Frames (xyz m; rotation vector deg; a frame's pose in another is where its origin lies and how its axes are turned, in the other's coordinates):
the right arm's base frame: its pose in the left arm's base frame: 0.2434 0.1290 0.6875 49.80 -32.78 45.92
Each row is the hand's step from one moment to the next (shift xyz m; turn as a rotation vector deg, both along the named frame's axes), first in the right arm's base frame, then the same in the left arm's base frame.
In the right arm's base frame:
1: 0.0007 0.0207 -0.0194 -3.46 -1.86 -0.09
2: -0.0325 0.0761 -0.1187 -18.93 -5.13 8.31
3: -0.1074 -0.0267 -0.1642 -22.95 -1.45 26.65
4: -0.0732 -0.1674 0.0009 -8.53 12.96 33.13
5: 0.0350 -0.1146 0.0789 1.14 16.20 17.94
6: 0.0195 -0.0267 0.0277 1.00 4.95 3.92
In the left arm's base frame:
1: -0.0139 0.0247 -0.0007 -0.50 -1.96 -3.37
2: -0.0659 0.1174 -0.0530 -7.87 -16.10 -11.52
3: -0.0212 0.0867 -0.1767 -15.37 -31.52 -3.04
4: 0.0921 -0.0945 -0.1264 -19.37 -25.84 17.19
5: 0.1031 -0.0984 0.0166 -14.54 -8.19 17.53
6: 0.0295 -0.0265 0.0170 -3.87 -0.95 5.00

